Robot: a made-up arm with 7 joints.
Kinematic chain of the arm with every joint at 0, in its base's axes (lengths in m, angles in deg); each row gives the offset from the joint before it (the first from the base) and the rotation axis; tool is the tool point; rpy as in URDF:
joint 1: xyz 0 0 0.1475 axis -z
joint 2: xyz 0 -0.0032 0.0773 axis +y
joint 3: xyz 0 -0.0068 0.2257 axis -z
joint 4: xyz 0 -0.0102 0.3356 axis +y
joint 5: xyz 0 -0.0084 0.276 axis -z
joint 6: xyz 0 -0.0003 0.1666 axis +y
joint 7: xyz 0 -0.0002 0.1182 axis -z
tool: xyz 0 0 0 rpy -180 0 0
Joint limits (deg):
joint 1: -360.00..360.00
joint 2: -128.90..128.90
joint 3: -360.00..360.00
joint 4: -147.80..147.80
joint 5: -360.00..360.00
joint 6: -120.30..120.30
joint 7: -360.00..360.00
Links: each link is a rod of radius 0.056 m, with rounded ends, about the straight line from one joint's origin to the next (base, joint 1, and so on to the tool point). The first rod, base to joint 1, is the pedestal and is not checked.
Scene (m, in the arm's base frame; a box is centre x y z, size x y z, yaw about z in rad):
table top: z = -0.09
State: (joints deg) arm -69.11 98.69 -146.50 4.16 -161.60 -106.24 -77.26
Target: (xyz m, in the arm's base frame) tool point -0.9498 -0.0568 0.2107
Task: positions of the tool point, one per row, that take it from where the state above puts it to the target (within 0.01 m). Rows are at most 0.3 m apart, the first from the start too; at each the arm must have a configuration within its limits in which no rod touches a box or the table.
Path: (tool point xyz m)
1: -0.0153 0.9693 0.1735
2: -0.2699 0.9297 0.1826
3: -0.5053 0.8233 0.1908
4: -0.7039 0.6577 0.1976
5: -0.8507 0.4450 0.2033
6: -0.9348 0.2007 0.2077
7: -0.9498 -0.0568 0.2107

